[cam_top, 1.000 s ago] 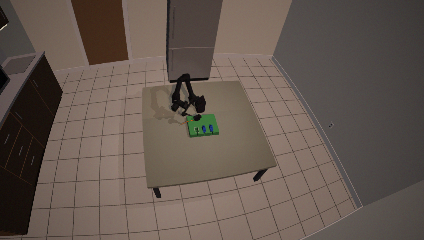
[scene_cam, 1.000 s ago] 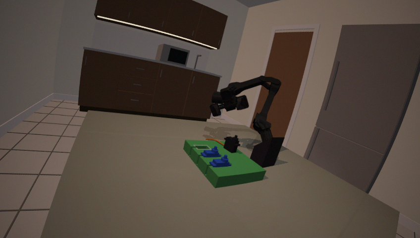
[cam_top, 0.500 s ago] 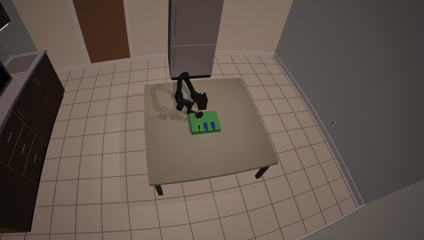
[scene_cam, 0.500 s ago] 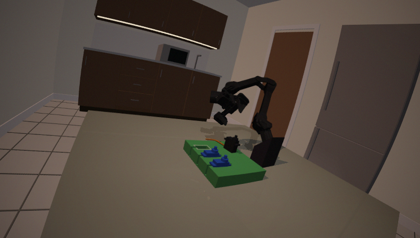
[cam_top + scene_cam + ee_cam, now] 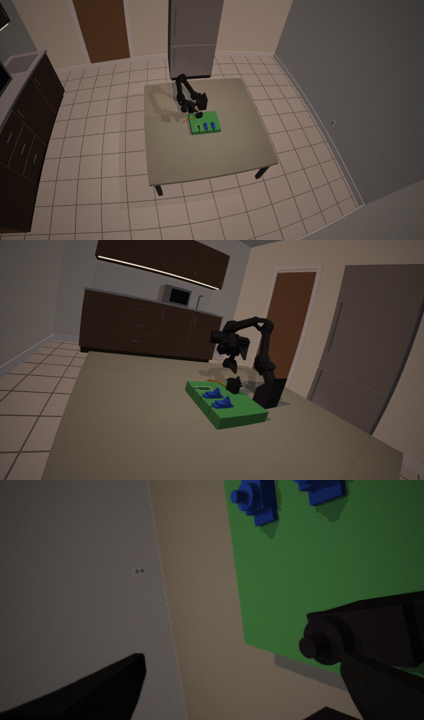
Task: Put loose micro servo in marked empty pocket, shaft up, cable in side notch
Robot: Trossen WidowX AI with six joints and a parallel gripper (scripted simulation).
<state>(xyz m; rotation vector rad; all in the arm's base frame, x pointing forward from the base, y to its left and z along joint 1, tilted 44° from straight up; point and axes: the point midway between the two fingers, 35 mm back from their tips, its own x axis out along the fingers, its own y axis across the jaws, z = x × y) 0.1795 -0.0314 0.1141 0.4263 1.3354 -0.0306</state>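
Now: gripper tip 150 mm above the green deck, 30 mm to the right of it and 20 mm short of it.
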